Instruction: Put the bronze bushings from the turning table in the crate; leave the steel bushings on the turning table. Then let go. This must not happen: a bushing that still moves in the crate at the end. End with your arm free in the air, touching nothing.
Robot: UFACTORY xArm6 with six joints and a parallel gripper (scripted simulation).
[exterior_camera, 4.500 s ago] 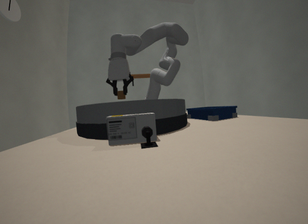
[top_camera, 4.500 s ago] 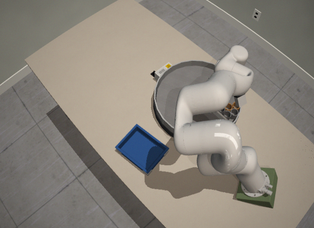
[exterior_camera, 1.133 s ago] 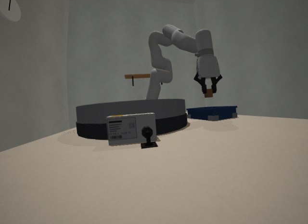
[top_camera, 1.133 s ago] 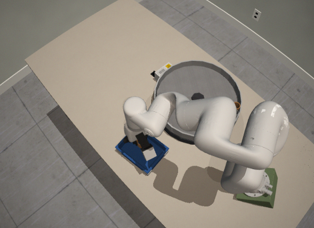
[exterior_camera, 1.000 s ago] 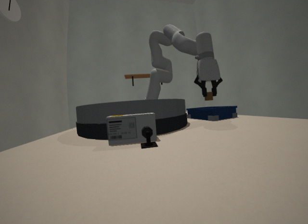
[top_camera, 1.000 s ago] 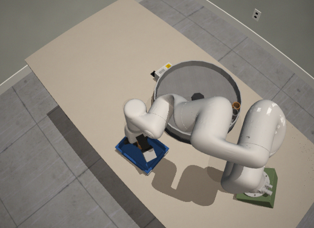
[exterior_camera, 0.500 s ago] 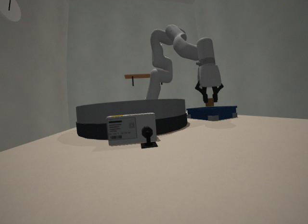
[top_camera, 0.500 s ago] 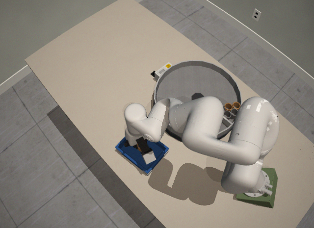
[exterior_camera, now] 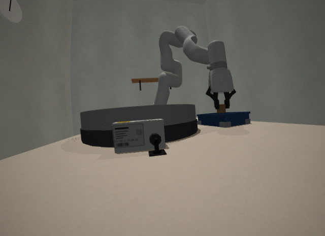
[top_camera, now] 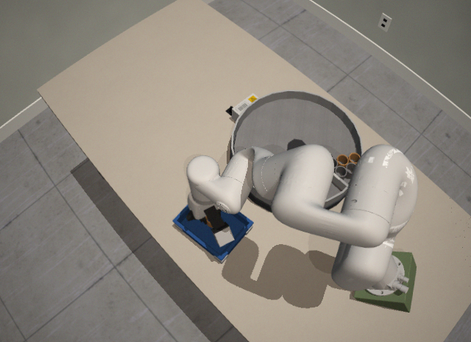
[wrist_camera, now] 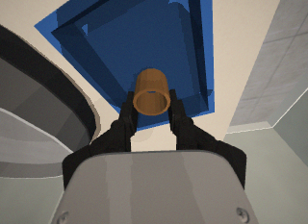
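The blue crate is 10 mm behind my hand and 60 mm below it. Also, from my hand: round grey turning table (40 mm behind, 360 mm to the right, 40 mm below).
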